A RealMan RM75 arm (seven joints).
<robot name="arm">
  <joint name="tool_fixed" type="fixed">
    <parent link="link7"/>
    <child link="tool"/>
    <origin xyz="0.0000 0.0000 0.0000"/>
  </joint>
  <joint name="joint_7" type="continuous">
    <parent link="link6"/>
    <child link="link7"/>
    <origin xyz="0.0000 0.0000 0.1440"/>
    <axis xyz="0 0 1"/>
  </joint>
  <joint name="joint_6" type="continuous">
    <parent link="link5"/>
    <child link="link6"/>
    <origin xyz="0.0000 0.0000 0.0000"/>
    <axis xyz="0 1 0"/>
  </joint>
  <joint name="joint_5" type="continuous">
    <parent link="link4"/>
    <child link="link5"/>
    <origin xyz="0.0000 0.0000 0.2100"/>
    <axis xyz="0 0 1"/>
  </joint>
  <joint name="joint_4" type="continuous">
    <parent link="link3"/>
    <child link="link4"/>
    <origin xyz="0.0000 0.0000 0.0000"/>
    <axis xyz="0 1 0"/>
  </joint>
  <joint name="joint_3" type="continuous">
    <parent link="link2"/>
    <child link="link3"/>
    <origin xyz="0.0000 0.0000 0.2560"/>
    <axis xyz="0 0 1"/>
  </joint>
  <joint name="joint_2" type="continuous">
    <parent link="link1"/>
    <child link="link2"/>
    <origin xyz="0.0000 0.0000 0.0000"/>
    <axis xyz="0 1 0"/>
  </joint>
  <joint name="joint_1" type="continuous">
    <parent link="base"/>
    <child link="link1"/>
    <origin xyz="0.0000 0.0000 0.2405"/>
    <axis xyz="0 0 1"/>
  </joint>
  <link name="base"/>
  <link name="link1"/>
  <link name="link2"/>
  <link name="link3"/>
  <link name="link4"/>
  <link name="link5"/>
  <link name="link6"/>
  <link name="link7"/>
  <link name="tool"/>
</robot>
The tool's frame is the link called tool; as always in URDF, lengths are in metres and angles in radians. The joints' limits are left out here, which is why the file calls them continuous.
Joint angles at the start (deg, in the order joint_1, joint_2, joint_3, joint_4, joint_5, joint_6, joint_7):
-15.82, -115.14, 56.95, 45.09, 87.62, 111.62, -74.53
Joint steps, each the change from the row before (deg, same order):
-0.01, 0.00, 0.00, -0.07, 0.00, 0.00, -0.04
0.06, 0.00, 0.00, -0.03, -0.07, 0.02, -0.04
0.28, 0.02, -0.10, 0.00, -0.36, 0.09, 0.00
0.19, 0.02, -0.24, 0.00, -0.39, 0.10, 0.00
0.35, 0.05, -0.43, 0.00, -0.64, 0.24, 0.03
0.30, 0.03, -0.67, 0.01, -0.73, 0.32, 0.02
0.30, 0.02, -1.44, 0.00, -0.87, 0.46, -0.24
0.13, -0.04, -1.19, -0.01, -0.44, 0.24, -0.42
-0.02, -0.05, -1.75, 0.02, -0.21, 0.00, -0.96
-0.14, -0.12, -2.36, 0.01, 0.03, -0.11, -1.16
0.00, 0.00, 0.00, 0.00, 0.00, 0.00, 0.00
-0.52, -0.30, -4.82, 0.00, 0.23, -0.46, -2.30
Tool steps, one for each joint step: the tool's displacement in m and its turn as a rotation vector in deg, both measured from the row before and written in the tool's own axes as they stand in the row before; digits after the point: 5 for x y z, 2 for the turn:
-0.00015, 0.00001, 0.00003, 0.00, 0.02, -0.10
-0.00013, 0.00023, -0.00022, 0.05, 0.08, -0.08
0.00003, 0.00079, -0.00137, 0.30, 0.38, -0.03
0.00064, 0.00032, -0.00139, 0.35, 0.47, 0.09
0.00107, 0.00077, -0.00262, 0.56, 0.78, 0.18
0.00188, 0.00047, -0.00292, 0.67, 0.99, 0.33
0.00344, -0.00015, -0.00476, 1.22, 1.48, 0.38
0.00243, -0.00059, -0.00316, 0.96, 0.99, 0.05
0.00321, -0.00214, -0.00384, 1.48, 0.97, -0.26
0.00378, -0.00315, -0.00443, 1.91, 1.10, -0.31
0.00000, 0.00000, 0.00000, 0.00, 0.00, 0.00
0.00772, -0.00711, -0.00789, 3.83, 2.25, -0.59

